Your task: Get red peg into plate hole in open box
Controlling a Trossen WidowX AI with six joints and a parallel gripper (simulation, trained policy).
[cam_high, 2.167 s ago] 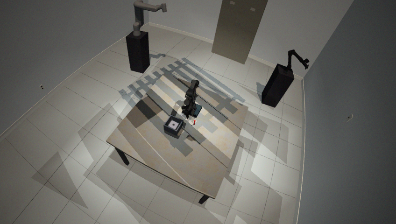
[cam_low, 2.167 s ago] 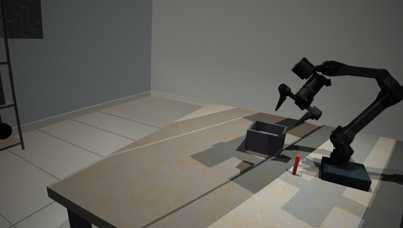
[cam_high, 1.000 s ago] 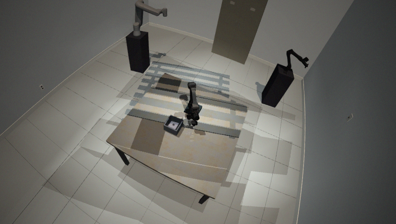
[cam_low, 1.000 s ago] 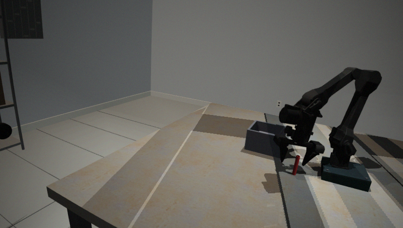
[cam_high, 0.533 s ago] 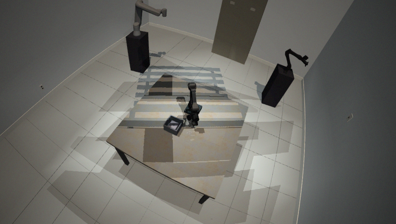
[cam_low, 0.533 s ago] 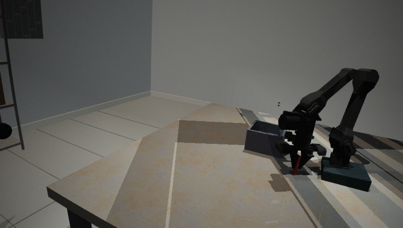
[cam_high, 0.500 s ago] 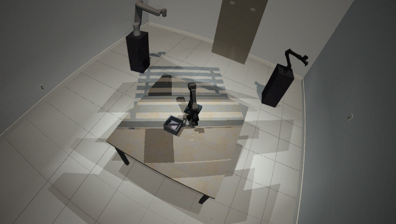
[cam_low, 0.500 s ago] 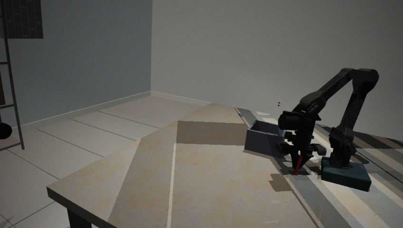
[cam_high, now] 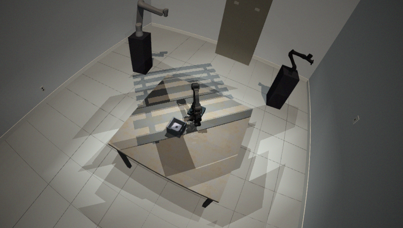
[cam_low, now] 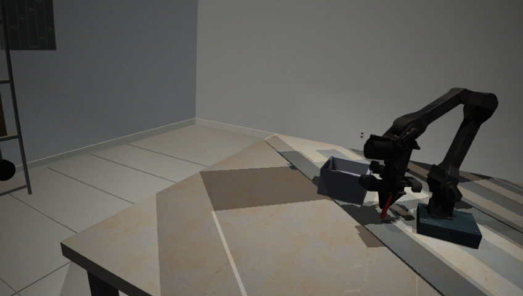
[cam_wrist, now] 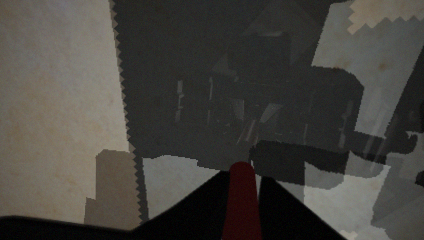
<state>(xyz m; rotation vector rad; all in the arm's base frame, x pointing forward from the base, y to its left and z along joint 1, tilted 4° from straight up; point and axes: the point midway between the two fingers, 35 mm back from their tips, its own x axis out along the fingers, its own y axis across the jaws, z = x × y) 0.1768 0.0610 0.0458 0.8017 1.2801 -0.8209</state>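
Right now my gripper tip is 12 cm short of the pale plate and 18 cm to the left of it. The rest, counted from my gripper tip: grey box 12 cm ahead, 18 cm to the right, 2 cm below; red peg 1 cm behind, 1 cm to the left, 1 cm above.
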